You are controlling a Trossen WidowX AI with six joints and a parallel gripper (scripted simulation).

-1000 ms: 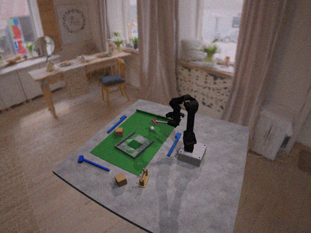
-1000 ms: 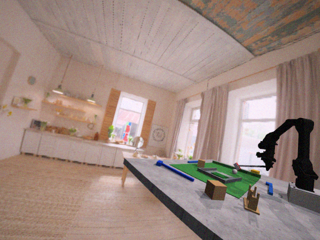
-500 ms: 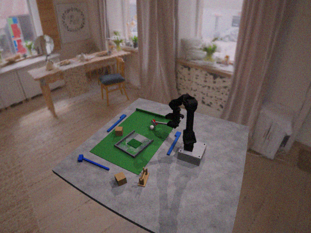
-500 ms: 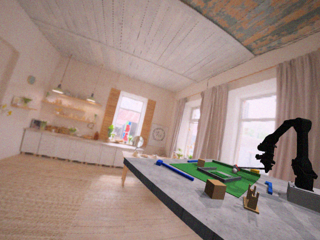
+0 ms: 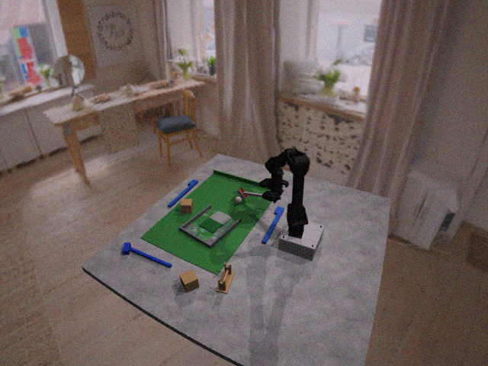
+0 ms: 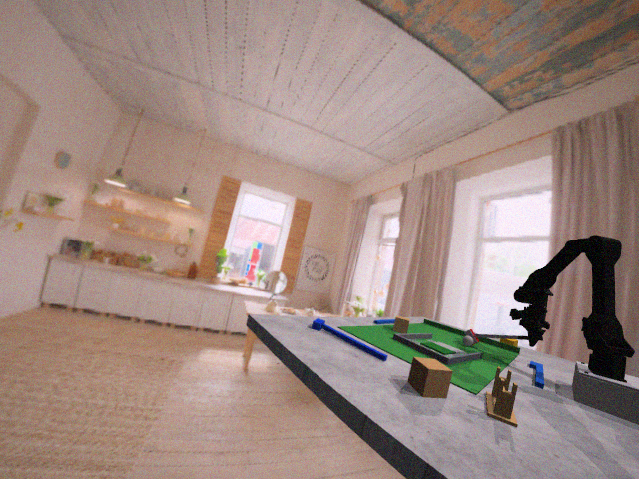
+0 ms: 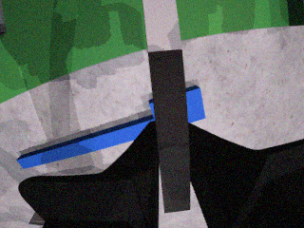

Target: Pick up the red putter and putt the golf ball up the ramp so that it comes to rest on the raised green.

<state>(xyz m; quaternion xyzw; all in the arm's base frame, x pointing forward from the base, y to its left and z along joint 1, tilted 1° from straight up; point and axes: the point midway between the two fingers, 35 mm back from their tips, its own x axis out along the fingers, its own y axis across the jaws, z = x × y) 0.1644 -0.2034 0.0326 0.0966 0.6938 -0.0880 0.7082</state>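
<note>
My gripper tip is 11 cm short of the red putter and 3 cm to the left of it. Also, from my gripper tip: wooden stand 53 cm to the left, 6 cm ahead, 4 cm below; white golf ball 22 cm ahead, 5 cm below, 1 cm to the right; yellow cube 30 cm to the right, 8 cm ahead, 5 cm below.
</note>
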